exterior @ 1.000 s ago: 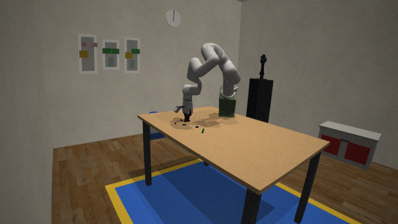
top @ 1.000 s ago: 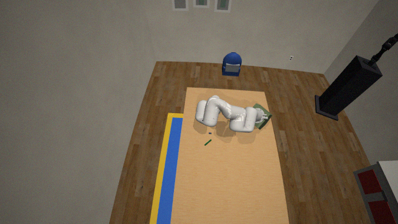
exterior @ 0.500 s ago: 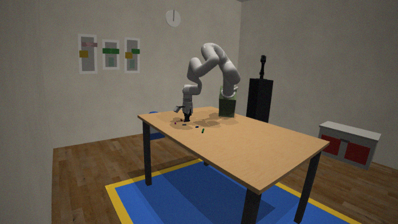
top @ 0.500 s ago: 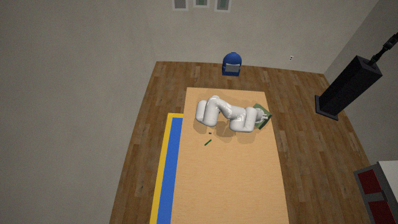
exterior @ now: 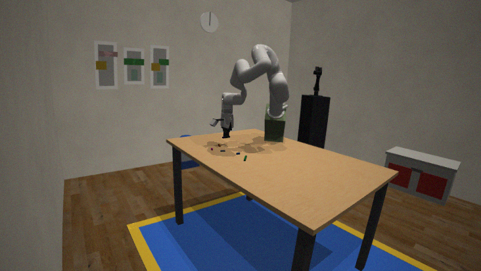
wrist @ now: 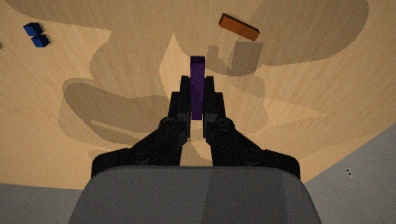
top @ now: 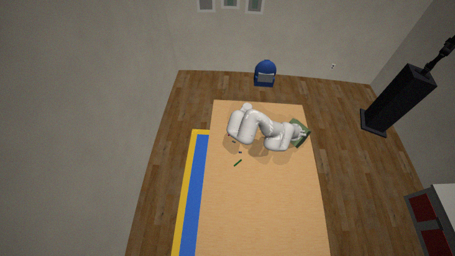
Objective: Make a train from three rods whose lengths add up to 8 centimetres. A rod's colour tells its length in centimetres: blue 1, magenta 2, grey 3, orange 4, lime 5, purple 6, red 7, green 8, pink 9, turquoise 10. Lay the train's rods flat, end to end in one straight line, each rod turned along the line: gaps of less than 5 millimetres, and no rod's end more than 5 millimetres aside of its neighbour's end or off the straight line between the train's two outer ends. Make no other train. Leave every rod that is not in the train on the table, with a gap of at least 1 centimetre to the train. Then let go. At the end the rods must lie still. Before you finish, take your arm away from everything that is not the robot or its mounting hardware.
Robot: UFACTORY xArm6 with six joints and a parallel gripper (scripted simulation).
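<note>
Now: hand 40 mm short of the grey rod, 100 mm to the right of it and 80 mm above it. Round my hand: magenta rod (110 mm ahead, 50 mm to the left, 80 mm below); then orange rod (40 mm ahead, 30 mm to the right, 80 mm below); then purple rod (20 mm below).
</note>
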